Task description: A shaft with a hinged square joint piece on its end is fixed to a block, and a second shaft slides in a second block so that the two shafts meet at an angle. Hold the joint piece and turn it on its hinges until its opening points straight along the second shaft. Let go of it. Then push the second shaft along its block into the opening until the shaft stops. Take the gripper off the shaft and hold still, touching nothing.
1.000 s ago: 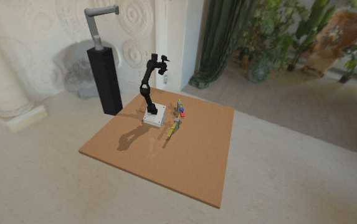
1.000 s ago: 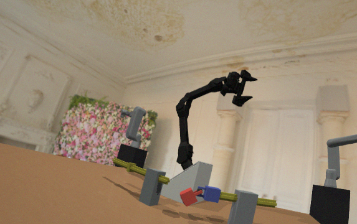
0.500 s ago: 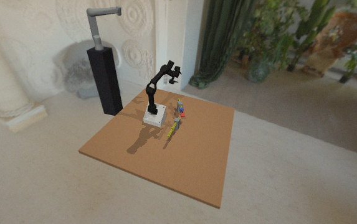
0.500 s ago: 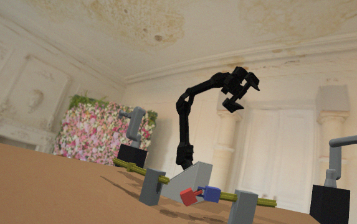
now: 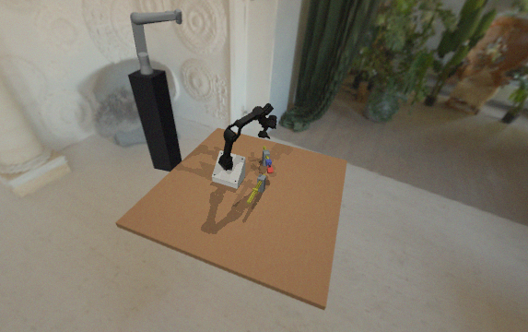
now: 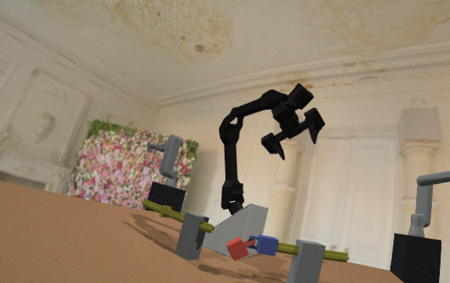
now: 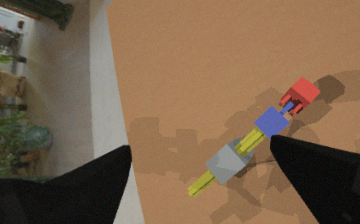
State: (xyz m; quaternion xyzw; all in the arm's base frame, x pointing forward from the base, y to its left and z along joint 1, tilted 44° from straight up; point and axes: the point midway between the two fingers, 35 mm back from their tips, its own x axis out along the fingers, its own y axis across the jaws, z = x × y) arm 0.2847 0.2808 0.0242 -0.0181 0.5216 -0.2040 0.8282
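My gripper tip is 26 cm above the red joint piece, 9 cm to the left of it and 2 cm short of it.
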